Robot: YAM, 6 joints.
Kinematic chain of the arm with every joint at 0, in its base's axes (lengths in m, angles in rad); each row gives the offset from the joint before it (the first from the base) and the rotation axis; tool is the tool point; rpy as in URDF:
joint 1: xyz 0 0 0.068 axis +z
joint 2: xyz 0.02 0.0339 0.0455 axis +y
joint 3: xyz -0.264 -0.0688 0 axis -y
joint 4: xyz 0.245 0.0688 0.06 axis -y
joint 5: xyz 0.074 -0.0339 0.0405 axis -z
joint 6: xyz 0.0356 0 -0.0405 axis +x
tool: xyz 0 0 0 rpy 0 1.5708 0
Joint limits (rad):
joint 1: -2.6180..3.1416
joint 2: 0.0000..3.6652
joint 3: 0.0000..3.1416
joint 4: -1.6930..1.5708
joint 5: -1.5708..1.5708
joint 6: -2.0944..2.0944
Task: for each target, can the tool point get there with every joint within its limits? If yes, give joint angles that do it. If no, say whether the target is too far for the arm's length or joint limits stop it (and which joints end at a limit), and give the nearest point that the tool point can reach.
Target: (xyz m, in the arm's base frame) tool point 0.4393 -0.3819 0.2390
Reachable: yes | joints -0.7629 2.5724 2.1404 0.7615 -0.8814 0.4704
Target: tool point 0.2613 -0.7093 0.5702
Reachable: no: too far | nearest point 0.1907 -0.5177 0.4435 | short by 0.240 m
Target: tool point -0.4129 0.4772 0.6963
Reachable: no: too far | nearest point -0.3094 0.3576 0.5454 | short by 0.219 m
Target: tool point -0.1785 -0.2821 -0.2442
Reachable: yes | joints -2.0967 3.1692 1.3856 0.6232 0.3684 0.1137
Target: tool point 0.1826 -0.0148 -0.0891
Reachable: yes | joints -0.2683 2.7966 0.9274 -0.7750 -1.2869 -0.5541
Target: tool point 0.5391 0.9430 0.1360
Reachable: no: too far | nearest point 0.3205 0.5606 0.1267 | short by 0.441 m
